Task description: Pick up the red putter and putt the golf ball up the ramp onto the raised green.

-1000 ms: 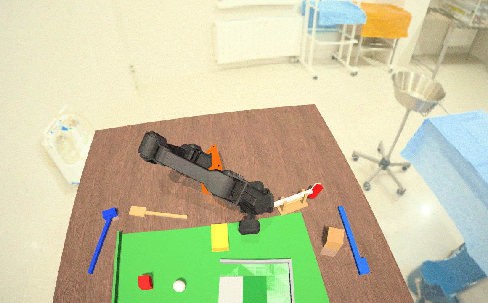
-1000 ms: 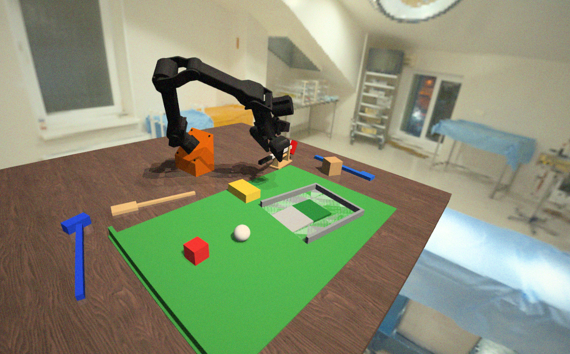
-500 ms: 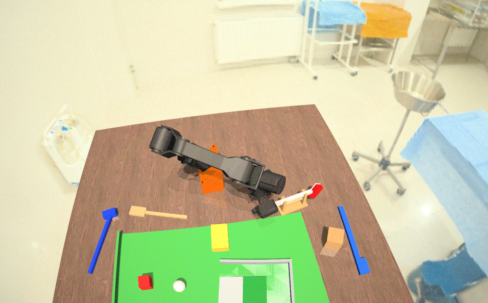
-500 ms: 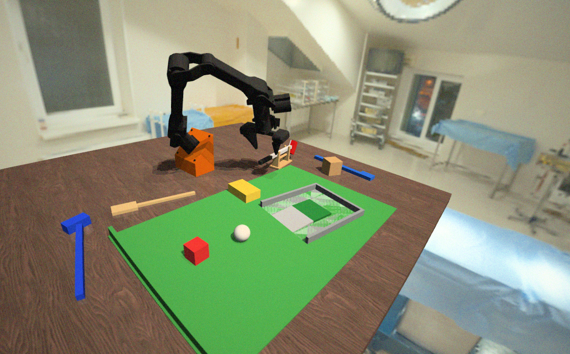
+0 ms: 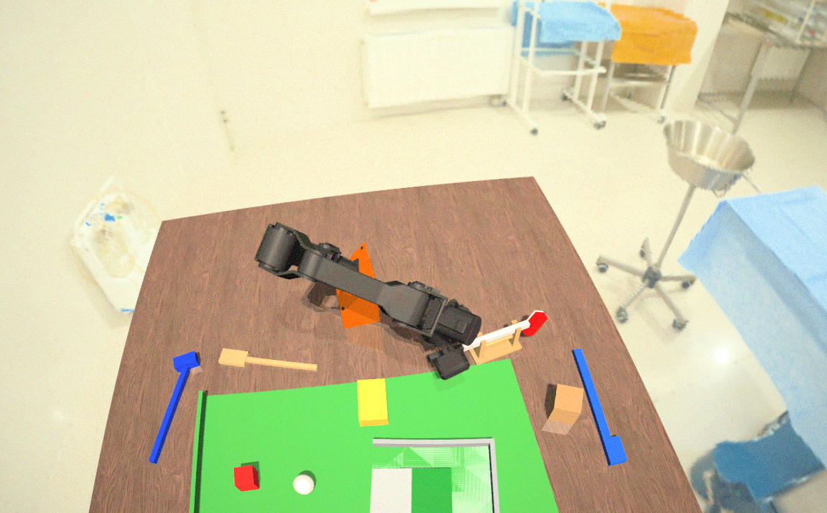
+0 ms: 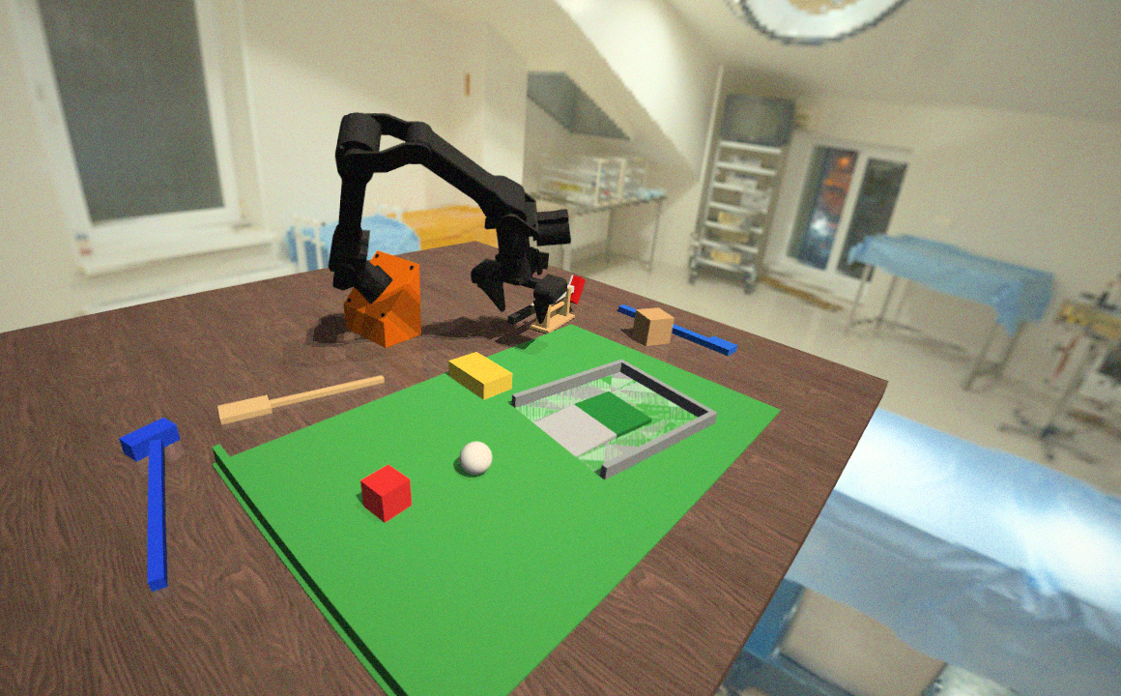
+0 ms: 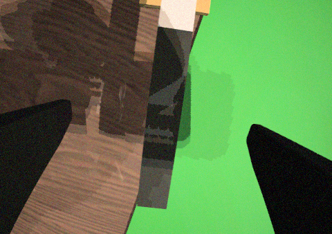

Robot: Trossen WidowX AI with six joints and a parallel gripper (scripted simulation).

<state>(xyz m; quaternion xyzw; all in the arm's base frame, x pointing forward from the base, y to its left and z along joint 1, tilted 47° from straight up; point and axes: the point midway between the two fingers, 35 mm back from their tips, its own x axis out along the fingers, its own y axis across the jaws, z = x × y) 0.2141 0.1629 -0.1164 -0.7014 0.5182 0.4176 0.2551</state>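
Right now my gripper tip is 9 cm short of the yellow block, 17 cm to the left of it and 4 cm above it. Also, from my gripper tip: green mat: 27 cm ahead, 19 cm to the right, 6 cm below; then tan block: 14 cm ahead, 25 cm to the left, 3 cm below; then red putter: 4 cm behind, 11 cm to the left.
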